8 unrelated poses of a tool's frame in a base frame.
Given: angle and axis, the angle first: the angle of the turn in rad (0 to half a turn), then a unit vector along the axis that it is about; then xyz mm.
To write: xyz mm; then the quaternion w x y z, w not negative. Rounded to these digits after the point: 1 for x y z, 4 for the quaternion.
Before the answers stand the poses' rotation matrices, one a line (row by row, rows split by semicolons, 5 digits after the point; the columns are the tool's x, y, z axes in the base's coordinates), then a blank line. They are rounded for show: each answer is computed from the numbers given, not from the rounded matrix.
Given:
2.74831, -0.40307, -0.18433, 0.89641, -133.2, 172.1, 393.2
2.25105, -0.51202, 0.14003, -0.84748, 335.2, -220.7, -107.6
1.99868, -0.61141, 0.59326, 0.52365, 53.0, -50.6, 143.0
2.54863, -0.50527, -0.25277, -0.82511, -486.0, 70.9, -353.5
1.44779, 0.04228, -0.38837, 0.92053, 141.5, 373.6, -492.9
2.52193, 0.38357, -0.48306, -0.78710, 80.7, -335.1, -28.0
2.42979, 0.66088, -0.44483, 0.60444, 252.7, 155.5, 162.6
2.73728, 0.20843, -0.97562, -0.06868, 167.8, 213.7, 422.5
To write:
-0.61113 -0.20060 -0.76569; 0.48645 -0.85829 -0.16339; -0.62441 -0.47232 0.62211
-0.20192 0.54205 0.81573; -0.77564 -0.59705 0.20473; 0.59800 -0.59137 0.54099
0.11400 -0.98969 0.08676; -0.03680 0.08306 0.99586; -0.99280 -0.11672 -0.02695
-0.36227 0.69472 0.62139; -0.22746 -0.71241 0.66388; 0.90389 0.09917 0.41611
0.12426 -0.92798 -0.35129; 0.89917 0.25502 -0.35560; 0.41958 -0.27168 0.86611
-0.54718 0.12099 -0.82823; -0.79324 -0.39077 0.46698; -0.26714 0.91250 0.30979
0.01030 -0.91141 0.41138; -0.12176 -0.40948 -0.90416; 0.99251 -0.04078 -0.11519
-0.83599 -0.36329 -0.41127; -0.41732 0.90756 0.04662; 0.35632 0.21060 -0.91032

-133.2, 172.1, 393.2, 0.1954, -0.3953, -0.1808, 0.8791
335.2, -220.7, -107.6, 0.4307, -0.4621, 0.1264, -0.7648
53.0, -50.6, 143.0, 0.5409, -0.5143, 0.4990, 0.4405
-486.0, 70.9, -353.5, 0.2922, -0.4832, -0.2417, -0.7891
141.5, 373.6, -492.9, 0.7492, 0.0280, -0.2572, 0.6097
80.7, -335.1, -28.0, 0.3049, 0.3653, -0.4601, -0.7496
252.7, 155.5, 162.6, 0.3484, 0.6195, -0.4170, 0.5666
167.8, 213.7, 422.5, 0.2008, 0.2042, -0.9558, -0.0673

